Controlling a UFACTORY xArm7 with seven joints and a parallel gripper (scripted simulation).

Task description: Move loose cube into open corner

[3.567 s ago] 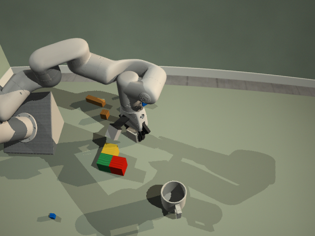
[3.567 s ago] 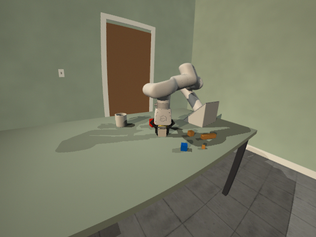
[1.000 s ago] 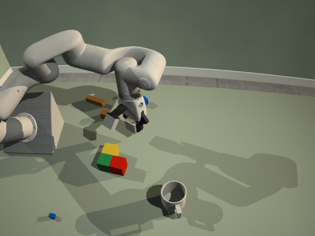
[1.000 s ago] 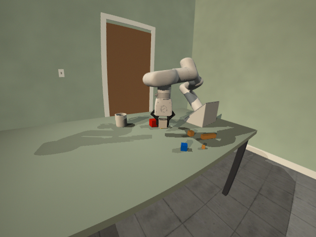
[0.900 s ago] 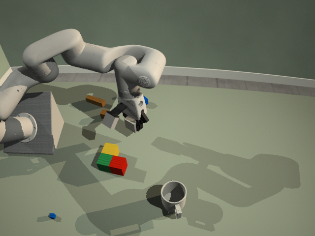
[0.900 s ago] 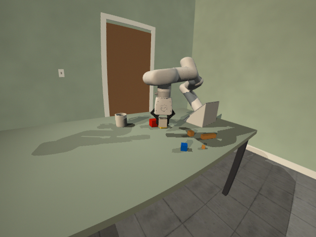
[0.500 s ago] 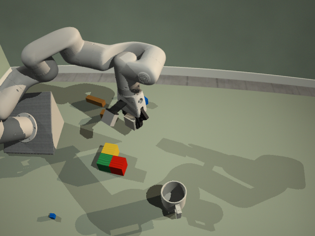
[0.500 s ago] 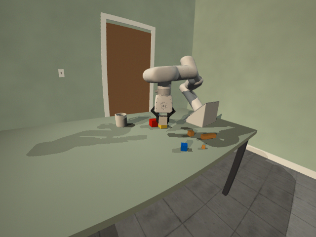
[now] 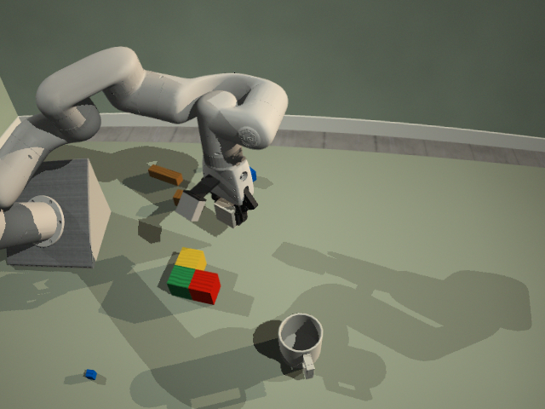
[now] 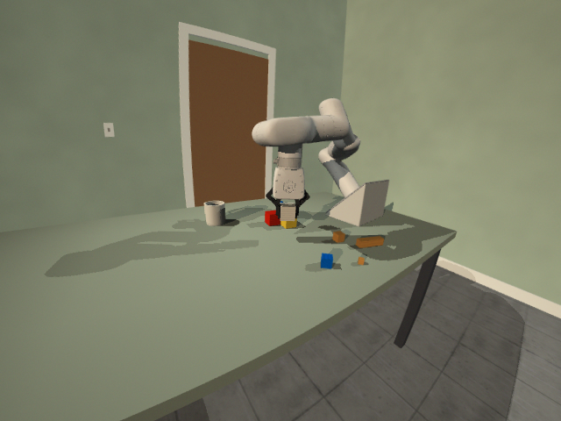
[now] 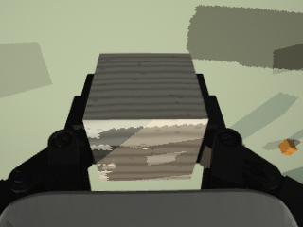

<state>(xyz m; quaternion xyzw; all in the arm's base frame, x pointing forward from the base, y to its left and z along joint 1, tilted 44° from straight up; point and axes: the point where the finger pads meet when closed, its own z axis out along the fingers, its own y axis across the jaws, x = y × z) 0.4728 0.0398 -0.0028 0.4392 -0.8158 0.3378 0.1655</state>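
The red cube lies 150 mm to the right of my hand, 80 mm below it and 50 mm behind it. Round my hand: long orange block 210 mm to the left, 210 mm behind, 90 mm below; yellow cube 90 mm to the right, 90 mm behind, 80 mm below; beige cube right at my hand.
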